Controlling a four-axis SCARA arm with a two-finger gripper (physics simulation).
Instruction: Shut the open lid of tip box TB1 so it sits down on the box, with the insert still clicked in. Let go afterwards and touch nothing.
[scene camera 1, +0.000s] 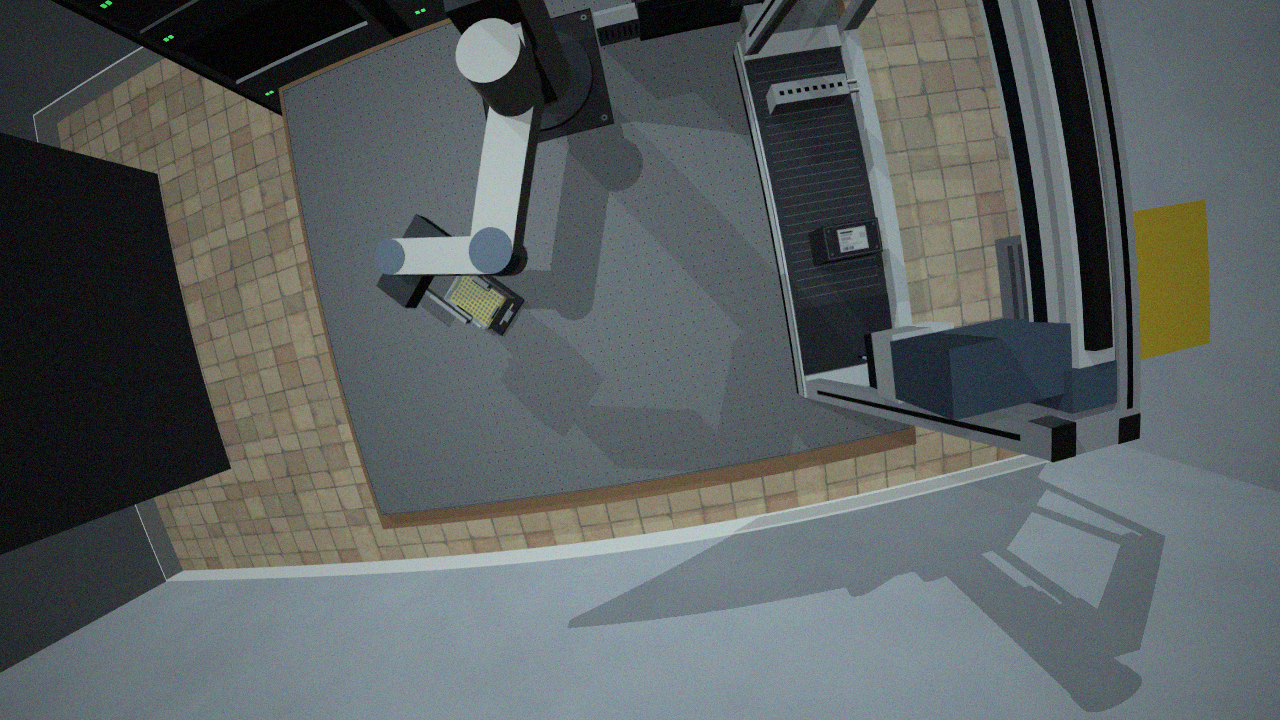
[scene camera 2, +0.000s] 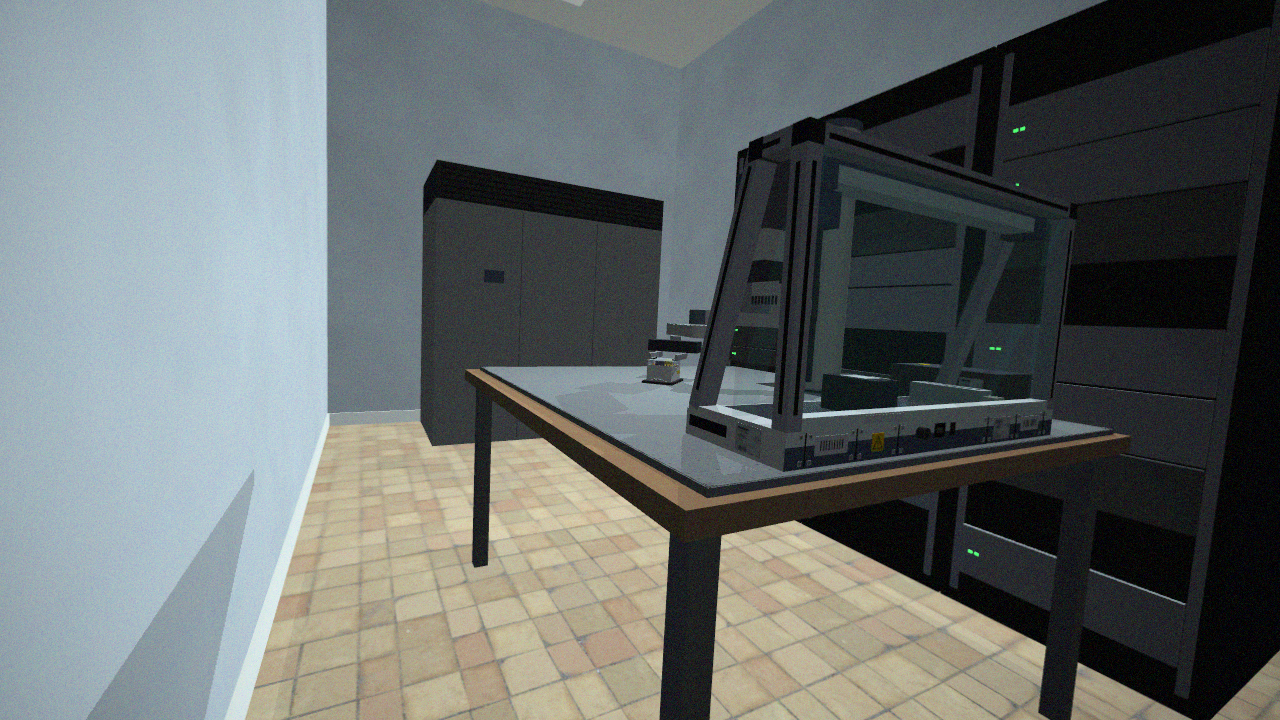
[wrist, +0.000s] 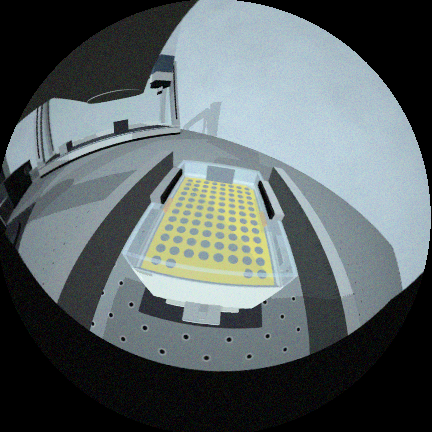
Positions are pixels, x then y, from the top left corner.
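A clear lid (scene camera 1: 482, 305) sits 0.88 m from the lens, while the gripper (scene camera 1: 479, 304) is 0.87 m from the lens.
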